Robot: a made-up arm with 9 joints. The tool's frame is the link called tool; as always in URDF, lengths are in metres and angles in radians. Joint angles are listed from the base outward.
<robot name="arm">
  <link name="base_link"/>
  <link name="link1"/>
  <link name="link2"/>
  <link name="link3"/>
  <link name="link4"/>
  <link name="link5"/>
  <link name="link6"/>
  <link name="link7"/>
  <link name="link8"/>
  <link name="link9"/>
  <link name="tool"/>
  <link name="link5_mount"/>
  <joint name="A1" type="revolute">
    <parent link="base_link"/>
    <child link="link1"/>
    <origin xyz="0 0 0.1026" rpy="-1.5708 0 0"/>
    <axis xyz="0 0 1"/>
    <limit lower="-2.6" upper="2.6"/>
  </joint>
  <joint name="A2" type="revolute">
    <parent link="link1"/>
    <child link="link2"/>
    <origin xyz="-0.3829 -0.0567 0.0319" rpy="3.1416 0 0"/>
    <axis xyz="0 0 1"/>
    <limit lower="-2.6" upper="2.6"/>
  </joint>
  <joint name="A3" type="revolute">
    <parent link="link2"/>
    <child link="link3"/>
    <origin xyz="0.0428 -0.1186 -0.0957" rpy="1.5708 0 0"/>
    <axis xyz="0 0 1"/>
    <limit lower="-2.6" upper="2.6"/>
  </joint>
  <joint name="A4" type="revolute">
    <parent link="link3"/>
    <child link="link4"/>
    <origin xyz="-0.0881 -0.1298 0.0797" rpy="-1.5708 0 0"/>
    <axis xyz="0 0 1"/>
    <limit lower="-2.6" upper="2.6"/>
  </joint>
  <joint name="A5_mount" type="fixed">
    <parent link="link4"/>
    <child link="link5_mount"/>
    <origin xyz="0.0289 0.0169 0.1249" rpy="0 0 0"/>
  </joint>
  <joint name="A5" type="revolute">
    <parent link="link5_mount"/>
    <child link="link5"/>
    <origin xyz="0.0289 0.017 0.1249" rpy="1.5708 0 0"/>
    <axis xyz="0 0 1"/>
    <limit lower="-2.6" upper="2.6"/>
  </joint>
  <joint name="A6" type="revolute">
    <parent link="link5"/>
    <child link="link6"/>
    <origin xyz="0.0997 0.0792 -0.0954" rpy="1.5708 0 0"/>
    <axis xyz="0 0 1"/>
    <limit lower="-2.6" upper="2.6"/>
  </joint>
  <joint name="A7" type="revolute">
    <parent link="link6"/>
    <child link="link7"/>
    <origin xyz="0.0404 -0.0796 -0.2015" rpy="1.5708 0 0"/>
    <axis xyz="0 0 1"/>
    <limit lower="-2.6" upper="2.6"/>
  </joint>
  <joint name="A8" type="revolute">
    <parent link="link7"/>
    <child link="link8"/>
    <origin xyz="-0.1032 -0.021 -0.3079" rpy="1.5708 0 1.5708"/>
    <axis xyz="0 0 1"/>
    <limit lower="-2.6" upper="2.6"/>
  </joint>
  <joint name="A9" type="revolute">
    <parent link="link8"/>
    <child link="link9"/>
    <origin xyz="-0.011 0.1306 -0.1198" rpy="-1.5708 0 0"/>
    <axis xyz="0 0 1"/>
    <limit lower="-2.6" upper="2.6"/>
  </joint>
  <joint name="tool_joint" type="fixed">
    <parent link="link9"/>
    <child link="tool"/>
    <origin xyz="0.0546 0.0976 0.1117" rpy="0 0 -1.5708"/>
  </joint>
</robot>
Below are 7 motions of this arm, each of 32 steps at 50 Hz.
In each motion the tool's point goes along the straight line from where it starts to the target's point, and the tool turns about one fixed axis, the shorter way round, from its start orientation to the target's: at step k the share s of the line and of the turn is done. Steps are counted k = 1, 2, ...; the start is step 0. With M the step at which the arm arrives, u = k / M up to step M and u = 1 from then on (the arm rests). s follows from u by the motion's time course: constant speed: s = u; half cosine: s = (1 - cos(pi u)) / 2; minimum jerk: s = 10 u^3 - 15 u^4 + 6 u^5.
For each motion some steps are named. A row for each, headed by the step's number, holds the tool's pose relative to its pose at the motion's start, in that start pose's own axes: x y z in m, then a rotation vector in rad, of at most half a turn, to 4 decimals.
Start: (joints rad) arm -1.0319 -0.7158 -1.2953 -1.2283 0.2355 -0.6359 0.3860 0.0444 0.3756
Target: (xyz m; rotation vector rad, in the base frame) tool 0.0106 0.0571 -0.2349 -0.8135 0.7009 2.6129
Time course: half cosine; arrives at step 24
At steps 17, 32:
17: 0.2326 0.1454 0.0475 -0.1745 0.1359 0.7335
32: 0.2892 0.1807 0.0590 -0.2169 0.1690 0.9119

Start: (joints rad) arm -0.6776 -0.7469 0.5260 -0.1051 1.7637 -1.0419 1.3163 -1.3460 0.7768
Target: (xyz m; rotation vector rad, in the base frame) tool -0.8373 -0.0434 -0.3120 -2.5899 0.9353 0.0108
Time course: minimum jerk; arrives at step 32
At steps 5, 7, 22, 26, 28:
5: 0.0101 -0.0031 -0.0045 -0.0122 -0.0038 -0.0241
7: 0.0248 -0.0077 -0.0110 -0.0301 -0.0095 -0.0593
22: 0.2771 -0.0861 -0.1229 -0.3362 -0.1060 -0.6635
26: 0.3214 -0.0999 -0.1426 -0.3900 -0.1229 -0.7697
28: 0.3325 -0.1033 -0.1475 -0.4035 -0.1272 -0.7961

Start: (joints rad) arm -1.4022 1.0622 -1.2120 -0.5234 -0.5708 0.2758 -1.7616 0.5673 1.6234
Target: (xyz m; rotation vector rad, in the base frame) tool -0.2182 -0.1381 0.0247 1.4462 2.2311 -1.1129
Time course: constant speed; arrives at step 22
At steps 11, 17, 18, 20, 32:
11: -0.0822 -0.0563 -0.0328 -0.2136 -0.5122 -0.0774
17: -0.1271 -0.0871 -0.0506 -0.3301 -0.7916 -0.1196
18: -0.1346 -0.0922 -0.0536 -0.3496 -0.8382 -0.1266
20: -0.1495 -0.1024 -0.0596 -0.3884 -0.9313 -0.1407
32: -0.1645 -0.1127 -0.0655 -0.4272 -1.0245 -0.1548

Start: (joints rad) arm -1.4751 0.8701 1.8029 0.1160 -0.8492 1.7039 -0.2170 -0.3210 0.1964
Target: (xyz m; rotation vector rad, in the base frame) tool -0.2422 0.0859 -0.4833 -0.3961 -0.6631 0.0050
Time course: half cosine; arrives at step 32
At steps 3, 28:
3: -0.0009 0.0012 0.0002 -0.0218 -0.0005 0.0024
28: -0.0383 0.0526 0.0069 -0.9755 -0.0226 0.1053

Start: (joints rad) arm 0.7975 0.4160 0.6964 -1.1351 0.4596 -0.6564 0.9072 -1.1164 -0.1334
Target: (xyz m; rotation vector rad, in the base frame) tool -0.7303 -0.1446 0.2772 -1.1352 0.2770 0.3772
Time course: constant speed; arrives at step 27
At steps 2, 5, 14, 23, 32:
2: 0.0135 0.0024 -0.0127 -0.0124 -0.0328 -0.0200
5: 0.0336 0.0061 -0.0317 -0.0310 -0.0820 -0.0501
14: 0.0942 0.0170 -0.0888 -0.0868 -0.2295 -0.1403
23: 0.1547 0.0279 -0.1459 -0.1427 -0.3771 -0.2306
32: 0.1816 0.0328 -0.1712 -0.1675 -0.4427 -0.2707

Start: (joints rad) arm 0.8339 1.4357 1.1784 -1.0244 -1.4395 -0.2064 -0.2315 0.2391 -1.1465
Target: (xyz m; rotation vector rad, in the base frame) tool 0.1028 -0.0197 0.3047 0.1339 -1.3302 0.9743
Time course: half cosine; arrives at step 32
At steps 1, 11, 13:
1: -0.0001 0.0007 -0.0001 -0.0014 -0.0019 0.0057
11: -0.0063 0.0813 -0.0062 -0.1517 -0.2076 0.6246
13: -0.0085 0.1092 -0.0083 -0.2036 -0.2788 0.8386

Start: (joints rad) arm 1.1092 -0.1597 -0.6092 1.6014 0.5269 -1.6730 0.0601 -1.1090 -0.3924
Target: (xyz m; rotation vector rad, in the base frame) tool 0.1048 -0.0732 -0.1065 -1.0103 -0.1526 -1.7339
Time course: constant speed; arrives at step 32
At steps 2, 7, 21, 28, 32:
2: -0.0181 -0.0129 -0.0079 -0.0467 0.0033 0.0450
7: -0.0634 -0.0451 -0.0277 -0.1636 0.0115 0.1575
21: -0.1902 -0.1352 -0.0830 -0.4908 0.0346 0.4726
28: -0.2536 -0.1802 -0.1107 -0.6544 0.0462 0.6302
32: -0.2898 -0.2060 -0.1265 -0.7478 0.0528 0.7202

